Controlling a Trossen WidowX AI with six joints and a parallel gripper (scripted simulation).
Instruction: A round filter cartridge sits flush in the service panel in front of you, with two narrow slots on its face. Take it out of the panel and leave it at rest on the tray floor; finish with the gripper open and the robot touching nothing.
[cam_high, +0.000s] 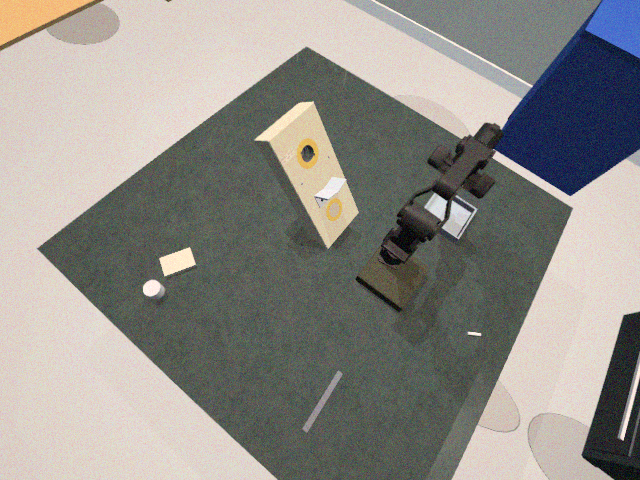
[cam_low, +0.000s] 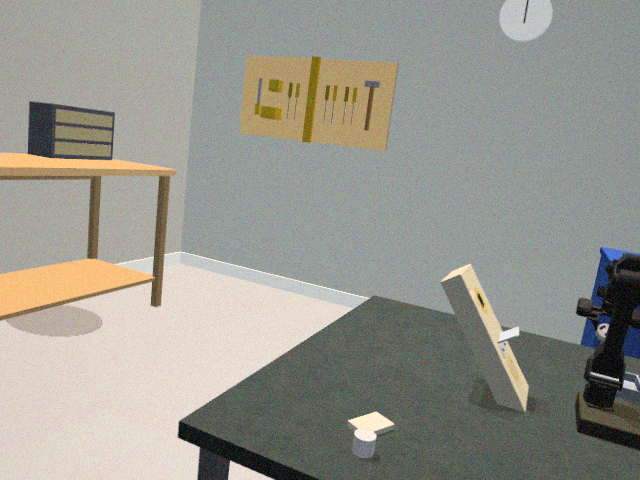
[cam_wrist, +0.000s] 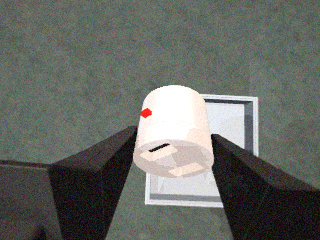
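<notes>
Right now my gripper tip is 50 mm past the pale tray, 20 mm to the right of it and 150 mm above it. Also, from my gripper tip: cream service panel (370 mm ahead, 240 mm to the left); then white bracket (320 mm ahead, 250 mm to the left, 20 mm below); then round filter cartridge (right at my gripper tip).
</notes>
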